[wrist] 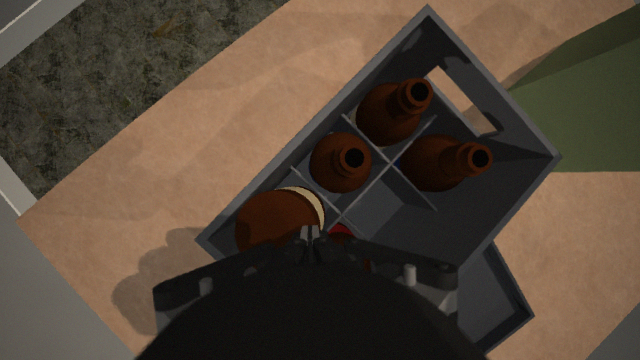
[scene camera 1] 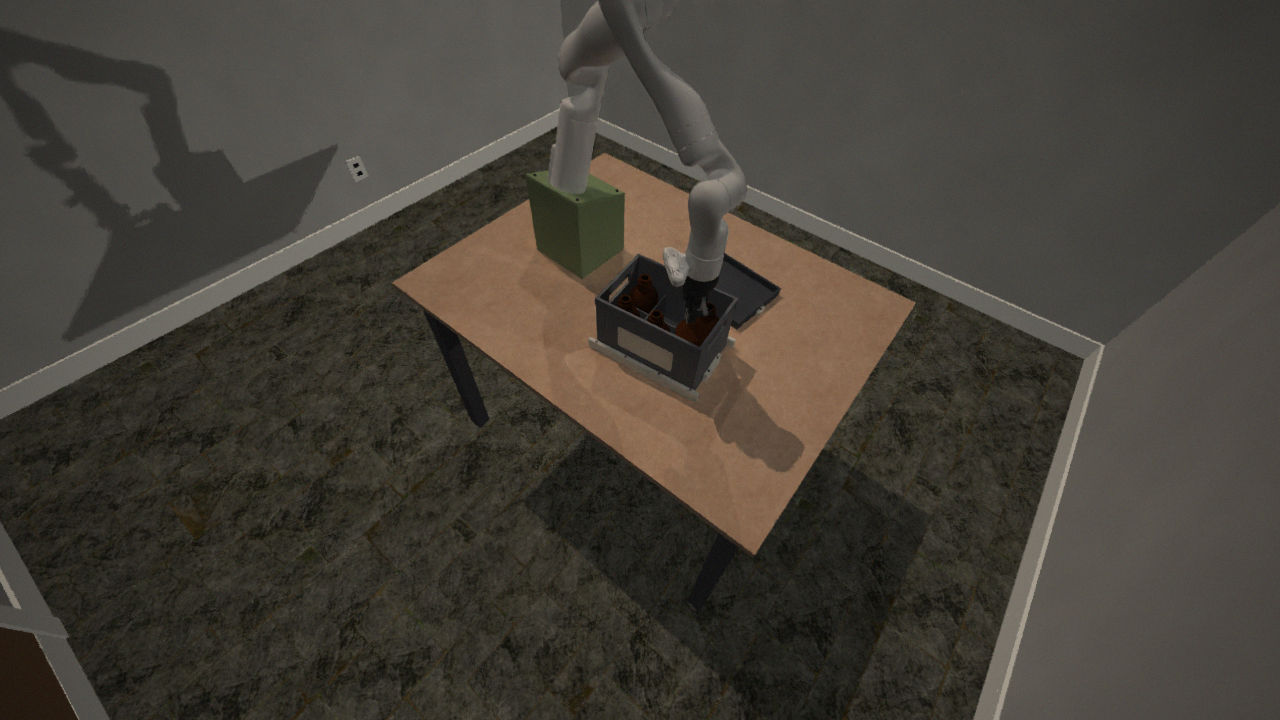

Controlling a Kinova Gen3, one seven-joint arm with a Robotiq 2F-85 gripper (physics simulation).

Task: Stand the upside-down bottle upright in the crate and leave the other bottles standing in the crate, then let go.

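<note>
The grey crate (scene camera 1: 685, 363) (wrist: 531, 131) stands on the table with dividers inside. The upside-down brown bottle (scene camera 1: 690, 332) (wrist: 277, 220) is in the corner compartment at the near left of the wrist view, wide base up, cream label showing. Three neck-up brown bottles (wrist: 337, 162) (wrist: 385, 115) (wrist: 432, 162) stand in other compartments. Beside the upside-down bottle, a bottle with a red label (wrist: 342, 232) is mostly hidden by the gripper. My gripper (scene camera 1: 694, 308) (wrist: 310, 236) is shut and empty, its fingertips over the crate near the upside-down bottle's edge. That bottle's neck is hidden.
A dark shallow tray (scene camera 1: 756, 293) (wrist: 487, 295) lies behind the crate. A light board (scene camera 1: 605, 348) shows under the crate. The green box (scene camera 1: 577, 223) (wrist: 590, 120) under the arm's base stands at the crate's handle end. The crate's walls rise around the bottles.
</note>
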